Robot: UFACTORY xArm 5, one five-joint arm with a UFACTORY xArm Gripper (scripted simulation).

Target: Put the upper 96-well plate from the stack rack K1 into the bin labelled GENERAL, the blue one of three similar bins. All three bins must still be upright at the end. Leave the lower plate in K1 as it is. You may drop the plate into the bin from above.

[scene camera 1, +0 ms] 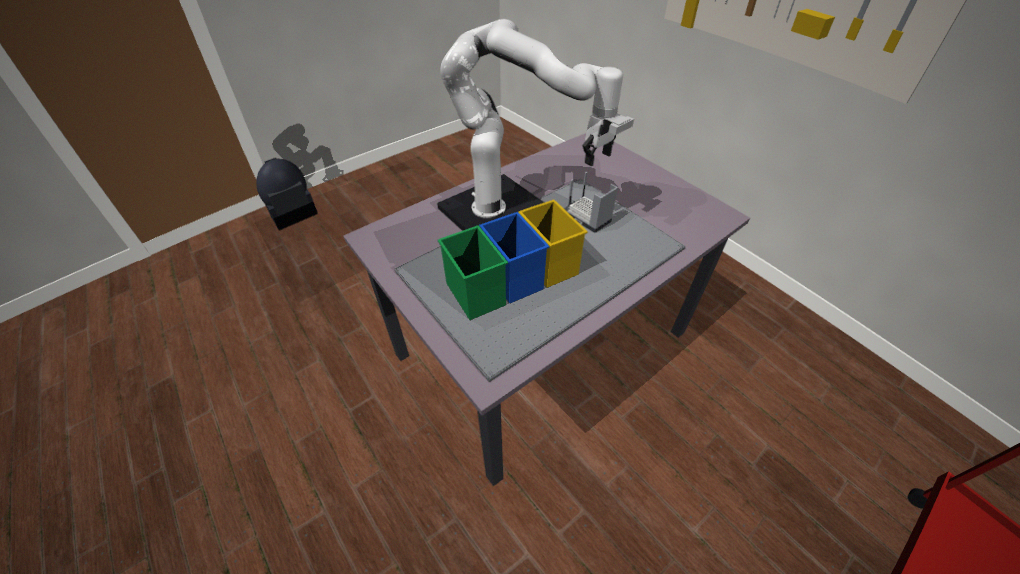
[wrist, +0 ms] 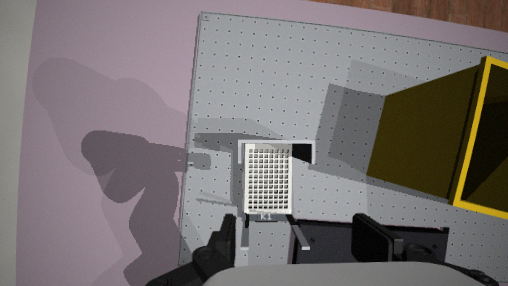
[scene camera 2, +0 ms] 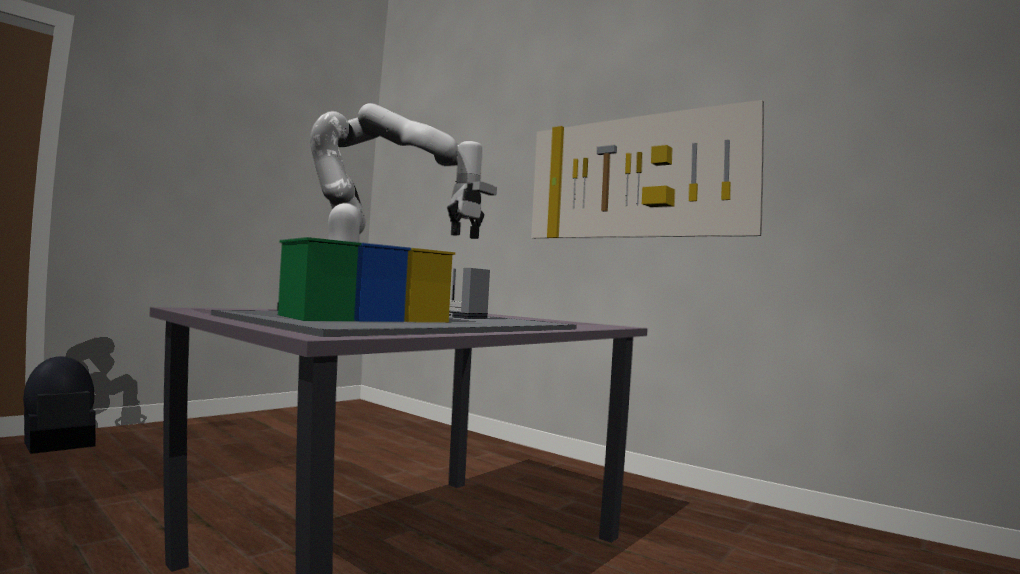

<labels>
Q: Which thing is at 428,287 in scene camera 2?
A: A yellow bin.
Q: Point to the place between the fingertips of my gripper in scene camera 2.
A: At 465,237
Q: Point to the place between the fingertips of my gripper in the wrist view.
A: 294,233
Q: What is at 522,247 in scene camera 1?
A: A blue bin.
</labels>
